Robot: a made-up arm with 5 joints.
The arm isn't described. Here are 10 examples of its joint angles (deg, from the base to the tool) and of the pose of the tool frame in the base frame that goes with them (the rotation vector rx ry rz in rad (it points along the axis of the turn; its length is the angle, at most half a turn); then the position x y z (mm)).
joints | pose
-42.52 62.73 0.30 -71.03 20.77 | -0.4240 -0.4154 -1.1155 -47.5 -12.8 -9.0
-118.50 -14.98 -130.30 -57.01 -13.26 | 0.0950 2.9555 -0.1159 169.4 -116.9 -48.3
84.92 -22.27 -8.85 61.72 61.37 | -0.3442 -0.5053 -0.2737 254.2 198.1 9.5
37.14 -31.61 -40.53 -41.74 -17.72 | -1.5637 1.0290 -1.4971 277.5 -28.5 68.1
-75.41 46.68 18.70 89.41 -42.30 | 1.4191 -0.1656 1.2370 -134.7 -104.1 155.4
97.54 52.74 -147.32 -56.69 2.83 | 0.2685 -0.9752 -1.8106 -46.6 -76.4 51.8
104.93 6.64 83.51 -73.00 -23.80 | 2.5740 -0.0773 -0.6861 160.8 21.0 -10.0
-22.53 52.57 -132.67 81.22 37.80 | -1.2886 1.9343 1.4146 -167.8 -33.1 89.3
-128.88 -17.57 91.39 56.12 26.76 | -1.9409 0.5304 -2.2910 214.8 -268.3 -100.1
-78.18 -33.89 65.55 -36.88 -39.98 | -0.2661 0.1944 1.1230 247.2 -89.4 28.3
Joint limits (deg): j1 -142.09..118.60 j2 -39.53..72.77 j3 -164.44..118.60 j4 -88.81..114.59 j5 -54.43..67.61
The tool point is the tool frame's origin. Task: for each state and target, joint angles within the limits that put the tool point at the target. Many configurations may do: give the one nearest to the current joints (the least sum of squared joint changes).
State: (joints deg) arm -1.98 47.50 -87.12 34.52 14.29
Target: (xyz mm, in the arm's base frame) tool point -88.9 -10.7 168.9
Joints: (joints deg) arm 7.58 40.28 -88.77 63.29 22.33
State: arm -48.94 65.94 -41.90 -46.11 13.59
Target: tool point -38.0 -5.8 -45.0
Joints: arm -50.15 71.18 -38.95 -47.70 -16.61
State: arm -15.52 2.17 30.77 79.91 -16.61
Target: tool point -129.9 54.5 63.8
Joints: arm -5.22 45.58 47.30 61.13 -25.80
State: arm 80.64 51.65 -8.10 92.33 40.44
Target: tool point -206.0 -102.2 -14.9
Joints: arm 100.45 72.39 -7.52 67.81 34.18
